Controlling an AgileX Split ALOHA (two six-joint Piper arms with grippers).
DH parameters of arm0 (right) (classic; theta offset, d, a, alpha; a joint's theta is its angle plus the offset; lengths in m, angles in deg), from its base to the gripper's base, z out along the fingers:
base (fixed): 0 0 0 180
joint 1: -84.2 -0.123 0 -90
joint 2: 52.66 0 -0.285 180
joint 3: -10.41 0 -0.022 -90
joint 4: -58.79 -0.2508 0 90
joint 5: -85.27 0 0.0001 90
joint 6: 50.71 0.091 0 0
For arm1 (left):
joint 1: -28.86 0.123 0 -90
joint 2: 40.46 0 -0.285 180
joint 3: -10 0 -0.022 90
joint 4: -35.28 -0.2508 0 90
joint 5: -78.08 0 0.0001 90
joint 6: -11.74 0.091 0 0
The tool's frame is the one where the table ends.
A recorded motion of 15 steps. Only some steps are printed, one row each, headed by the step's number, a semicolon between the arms.
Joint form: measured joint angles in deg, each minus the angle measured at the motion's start. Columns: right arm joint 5, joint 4, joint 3, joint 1, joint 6, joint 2; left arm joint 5, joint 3, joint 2, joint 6, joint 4, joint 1.
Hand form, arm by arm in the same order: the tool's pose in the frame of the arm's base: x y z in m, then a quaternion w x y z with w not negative. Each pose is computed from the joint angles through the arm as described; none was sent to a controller.
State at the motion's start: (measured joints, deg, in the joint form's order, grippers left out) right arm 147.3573 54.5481 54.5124 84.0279 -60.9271 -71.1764; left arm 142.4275 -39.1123 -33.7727 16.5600 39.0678 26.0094
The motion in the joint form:
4: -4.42 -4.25 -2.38 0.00 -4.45 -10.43; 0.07 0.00 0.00 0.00 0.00 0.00
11: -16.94 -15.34 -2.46 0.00 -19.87 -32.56; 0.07 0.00 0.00 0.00 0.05 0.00
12: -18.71 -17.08 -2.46 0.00 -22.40 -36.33; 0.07 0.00 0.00 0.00 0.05 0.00
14: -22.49 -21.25 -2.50 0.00 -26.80 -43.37; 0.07 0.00 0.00 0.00 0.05 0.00
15: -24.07 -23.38 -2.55 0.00 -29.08 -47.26; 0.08 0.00 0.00 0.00 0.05 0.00
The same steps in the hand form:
4: 0.0510 0.0115 0.3090 0.44035 -0.10760 0.89117 0.01815; -0.0098 -0.0049 0.2696 0.49858 0.06044 0.86439 -0.02439
11: 0.1336 0.0220 0.2910 0.38238 -0.17380 0.90560 0.05891; -0.0098 -0.0050 0.2696 0.49858 0.06047 0.86438 -0.02483
12: 0.1466 0.0232 0.2842 0.37000 -0.18120 0.90889 0.06469; -0.0098 -0.0050 0.2696 0.49858 0.06047 0.86438 -0.02483
14: 0.1705 0.0255 0.2699 0.35213 -0.18437 0.91412 0.08004; -0.0098 -0.0050 0.2696 0.49858 0.06047 0.86438 -0.02483
15: 0.1825 0.0266 0.2604 0.33827 -0.18525 0.91841 0.08819; -0.0098 -0.0050 0.2696 0.49850 0.06047 0.86442 -0.02483

